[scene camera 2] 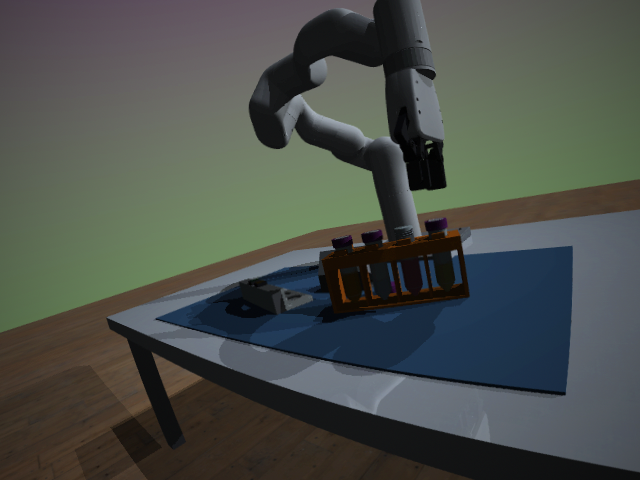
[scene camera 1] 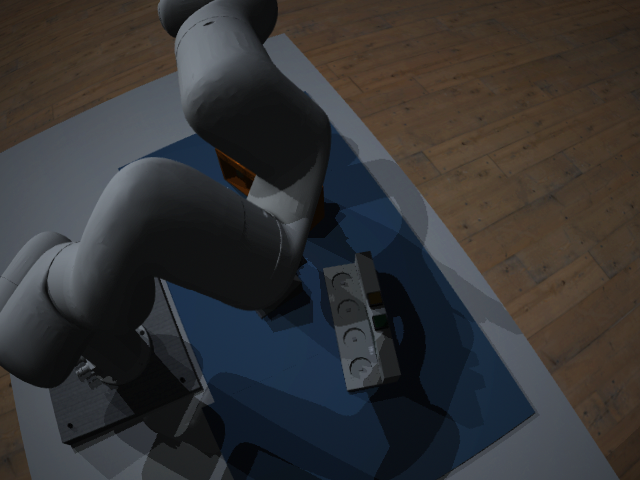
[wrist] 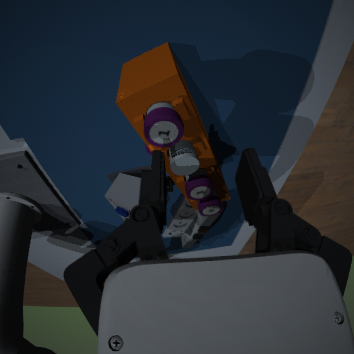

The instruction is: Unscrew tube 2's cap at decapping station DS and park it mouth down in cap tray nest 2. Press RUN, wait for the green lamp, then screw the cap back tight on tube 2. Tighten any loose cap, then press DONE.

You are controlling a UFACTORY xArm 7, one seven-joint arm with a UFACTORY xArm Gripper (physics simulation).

Labels:
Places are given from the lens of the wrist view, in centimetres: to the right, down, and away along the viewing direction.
cap 1 [wrist: 162,126]: -1, -4, 17
grey button box [wrist: 124,191]: -9, 3, 36
tube 2 [wrist: 183,159]: 1, -2, 21
blue mat [wrist: 245,73]: 9, -14, 27
The marked spots on the grey button box and the tube 2 are 18 cm apart.

